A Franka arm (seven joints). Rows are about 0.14 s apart.
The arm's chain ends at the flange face. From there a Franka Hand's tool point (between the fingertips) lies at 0.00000 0.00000 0.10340 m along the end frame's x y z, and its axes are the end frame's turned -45 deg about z.
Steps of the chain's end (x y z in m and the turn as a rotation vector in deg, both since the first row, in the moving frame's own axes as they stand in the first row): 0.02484 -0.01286 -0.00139 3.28 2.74 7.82; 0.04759 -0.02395 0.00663 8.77 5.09 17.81; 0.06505 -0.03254 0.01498 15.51 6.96 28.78; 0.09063 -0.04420 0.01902 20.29 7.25 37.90; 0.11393 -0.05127 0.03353 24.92 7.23 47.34
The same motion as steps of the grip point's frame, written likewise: 0.03436 0.00831 -0.00168 0.38 4.26 7.82; 0.06862 0.01484 0.00503 2.60 9.80 17.81; 0.09874 0.01969 0.01056 6.05 15.89 28.78; 0.13243 0.02882 0.01205 9.22 19.47 37.90; 0.16069 0.04066 0.02369 12.51 22.73 47.34
